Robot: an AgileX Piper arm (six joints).
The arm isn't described. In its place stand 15 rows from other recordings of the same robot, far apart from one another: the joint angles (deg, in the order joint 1, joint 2, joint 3, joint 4, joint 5, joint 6), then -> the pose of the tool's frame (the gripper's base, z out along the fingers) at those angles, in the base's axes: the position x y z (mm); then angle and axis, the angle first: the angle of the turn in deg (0 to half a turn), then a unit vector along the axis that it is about.
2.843, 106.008, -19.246, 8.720, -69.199, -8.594 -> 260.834 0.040 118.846 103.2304 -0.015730 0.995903 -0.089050
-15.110, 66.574, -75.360, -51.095, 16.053, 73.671 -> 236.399 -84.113 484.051 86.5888 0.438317 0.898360 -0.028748
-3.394, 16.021, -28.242, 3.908, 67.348, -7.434 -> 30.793 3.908 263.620 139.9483 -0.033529 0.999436 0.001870
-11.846, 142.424, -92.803, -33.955, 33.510, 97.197 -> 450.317 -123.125 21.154 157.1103 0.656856 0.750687 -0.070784
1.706, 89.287, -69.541, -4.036, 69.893, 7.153 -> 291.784 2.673 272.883 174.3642 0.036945 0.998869 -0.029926
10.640, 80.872, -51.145, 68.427, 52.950, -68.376 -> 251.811 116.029 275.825 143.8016 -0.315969 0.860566 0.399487
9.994, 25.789, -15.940, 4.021, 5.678, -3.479 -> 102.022 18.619 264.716 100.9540 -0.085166 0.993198 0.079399
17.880, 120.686, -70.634, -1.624, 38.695, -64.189 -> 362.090 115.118 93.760 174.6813 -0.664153 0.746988 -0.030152
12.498, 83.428, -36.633, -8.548, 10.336, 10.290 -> 257.882 54.676 185.521 142.1444 -0.087929 0.995681 0.029814
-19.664, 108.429, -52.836, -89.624, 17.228, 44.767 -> 327.210 -145.547 131.640 156.2452 -0.157161 0.939893 -0.303152
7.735, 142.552, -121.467, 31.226, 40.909, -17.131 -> 537.528 104.188 147.667 146.1394 -0.059843 0.975257 0.212819
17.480, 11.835, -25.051, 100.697, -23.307, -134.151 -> 52.896 -20.434 337.739 83.2044 -0.172893 0.926219 -0.335003
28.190, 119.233, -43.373, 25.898, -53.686, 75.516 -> 327.639 139.268 91.600 131.6345 0.559909 0.693333 0.453642
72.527, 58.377, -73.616, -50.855, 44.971, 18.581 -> 103.704 163.328 475.246 100.3561 -0.556121 0.828118 0.070348
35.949, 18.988, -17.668, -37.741, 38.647, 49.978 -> 75.600 11.854 249.126 117.1313 -0.031939 0.994922 0.095446
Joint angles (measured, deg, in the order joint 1, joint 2, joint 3, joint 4, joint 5, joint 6), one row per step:
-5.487, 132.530, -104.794, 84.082, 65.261, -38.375
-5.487, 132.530, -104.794, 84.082, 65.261, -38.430
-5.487, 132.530, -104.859, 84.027, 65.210, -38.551
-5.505, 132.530, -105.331, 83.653, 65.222, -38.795
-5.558, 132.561, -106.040, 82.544, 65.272, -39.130
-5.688, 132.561, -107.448, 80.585, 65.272, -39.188
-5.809, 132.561, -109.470, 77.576, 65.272, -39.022
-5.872, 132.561, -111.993, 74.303, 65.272, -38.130
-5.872, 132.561, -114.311, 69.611, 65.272, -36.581
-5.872, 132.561, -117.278, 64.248, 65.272, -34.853
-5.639, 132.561, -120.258, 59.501, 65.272, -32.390
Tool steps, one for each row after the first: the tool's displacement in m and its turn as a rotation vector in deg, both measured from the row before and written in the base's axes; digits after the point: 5 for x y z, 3 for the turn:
0.00000, 0.00000, 0.00000, -0.024, -0.048, 0.014
0.00015, -0.00006, 0.00021, -0.129, -0.168, 0.005
0.00059, -0.00026, 0.00175, -0.491, -0.647, 0.197
0.00059, -0.00067, 0.00166, -1.216, -0.861, 0.492
0.00133, -0.00167, 0.00411, -1.985, -1.272, 0.582
0.00170, -0.00205, 0.00568, -2.961, -1.585, 0.814
0.00218, -0.00192, 0.00781, -2.995, -1.439, 0.588
0.00123, -0.00223, 0.00505, -4.104, -0.562, 0.584
0.00180, -0.00323, 0.00757, -4.799, -1.035, 0.344
0.00182, -0.00137, 0.00874, -3.915, -0.616, -0.241

